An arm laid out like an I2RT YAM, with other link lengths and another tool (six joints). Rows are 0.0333 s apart.
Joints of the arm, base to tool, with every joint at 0 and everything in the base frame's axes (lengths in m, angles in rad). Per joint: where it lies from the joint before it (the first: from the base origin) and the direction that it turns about. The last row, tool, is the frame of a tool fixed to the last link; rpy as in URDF.
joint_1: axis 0 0 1 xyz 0.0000 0.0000 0.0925
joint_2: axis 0 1 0 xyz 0.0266 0.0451 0.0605
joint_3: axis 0 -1 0 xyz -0.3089 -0.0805 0.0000
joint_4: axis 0 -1 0 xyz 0.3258 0.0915 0.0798
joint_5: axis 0 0 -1 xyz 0.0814 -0.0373 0.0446
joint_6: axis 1 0 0 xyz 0.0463 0.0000 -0.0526
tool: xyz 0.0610 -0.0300 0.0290 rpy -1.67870 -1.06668 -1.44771
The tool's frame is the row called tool.
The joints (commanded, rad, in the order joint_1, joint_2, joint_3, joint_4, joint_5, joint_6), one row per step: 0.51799, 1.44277, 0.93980, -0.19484, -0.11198, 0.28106; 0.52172, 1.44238, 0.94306, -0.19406, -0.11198, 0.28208; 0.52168, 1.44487, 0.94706, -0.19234, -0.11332, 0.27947; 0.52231, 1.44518, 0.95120, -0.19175, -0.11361, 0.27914; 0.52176, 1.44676, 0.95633, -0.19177, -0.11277, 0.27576; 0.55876, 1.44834, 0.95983, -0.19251, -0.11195, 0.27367; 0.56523, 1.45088, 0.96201, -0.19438, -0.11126, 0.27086; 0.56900, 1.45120, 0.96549, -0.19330, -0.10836, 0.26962; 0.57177, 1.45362, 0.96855, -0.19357, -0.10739, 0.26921; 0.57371, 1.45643, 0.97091, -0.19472, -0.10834, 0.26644; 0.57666, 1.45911, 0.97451, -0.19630, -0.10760, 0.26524; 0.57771, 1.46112, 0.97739, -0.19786, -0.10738, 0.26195; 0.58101, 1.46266, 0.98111, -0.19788, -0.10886, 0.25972; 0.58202, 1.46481, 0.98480, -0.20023, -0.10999, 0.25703; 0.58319, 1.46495, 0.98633, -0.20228, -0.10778, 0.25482
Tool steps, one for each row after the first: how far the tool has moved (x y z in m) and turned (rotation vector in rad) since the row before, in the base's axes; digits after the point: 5 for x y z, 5 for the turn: -0.00024, 0.00184, 0.00182, 0.00282, -0.00336, 0.00308; 0.00107, 0.00083, 0.00115, 0.00077, -0.00362, 0.00265; 0.00064, 0.00076, 0.00195, 0.00216, -0.00390, 0.00106; 0.00121, 0.00037, 0.00188, -0.00077, -0.00495, 0.00092; -0.00805, 0.01540, 0.00094, -0.00110, -0.00231, 0.03767; -0.00112, 0.00287, -0.00028, -0.00322, 0.00024, 0.00769; -0.00010, 0.00169, 0.00179, 0.00000, -0.00519, 0.00229; 0.00006, 0.00147, 0.00038, -0.00056, -0.00085, 0.00227; 0.00003, 0.00131, -0.00023, -0.00200, 0.00026, 0.00441; -0.00001, 0.00159, 0.00034, -0.00146, -0.00031, 0.00313; 0.00028, 0.00083, 0.00034, -0.00243, -0.00118, 0.00294; -0.00015, 0.00203, 0.00114, 0.00065, -0.00244, 0.00585; 0.00029, 0.00098, 0.00051, -0.00143, -0.00032, 0.00357; -0.00012, 0.00035, 0.00045, -0.00282, -0.00135, 0.00083
